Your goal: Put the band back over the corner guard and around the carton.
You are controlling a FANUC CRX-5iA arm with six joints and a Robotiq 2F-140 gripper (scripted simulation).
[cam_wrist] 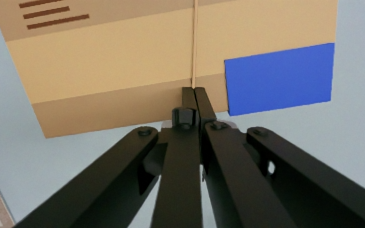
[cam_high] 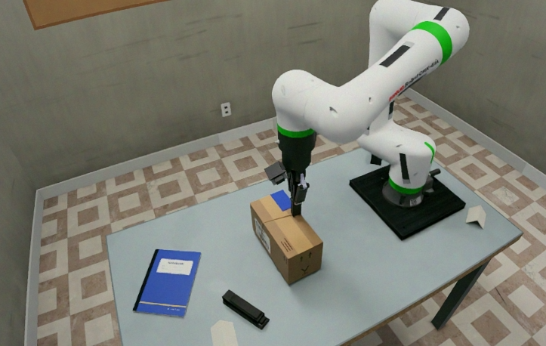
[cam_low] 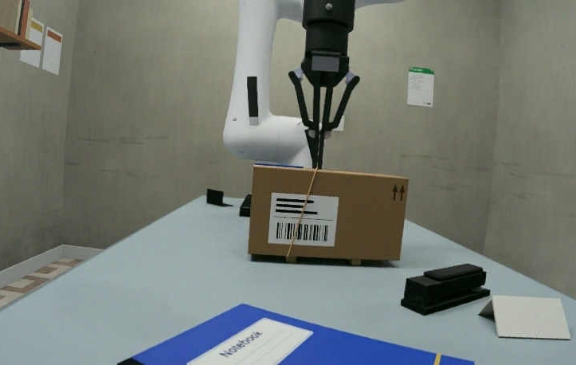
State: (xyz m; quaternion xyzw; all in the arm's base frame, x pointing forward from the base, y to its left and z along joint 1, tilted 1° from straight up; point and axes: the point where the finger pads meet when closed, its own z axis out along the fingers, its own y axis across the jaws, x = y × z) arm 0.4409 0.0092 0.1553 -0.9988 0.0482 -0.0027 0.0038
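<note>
The blue corner guard lies 70 mm to the right of my hand and 40 mm below it. From my hand the other things lie so: blue notebook: 420 mm ahead, 170 mm below, 30 mm to the right; then black bracket: 490 mm behind, 250 mm to the right, 160 mm below.
</note>
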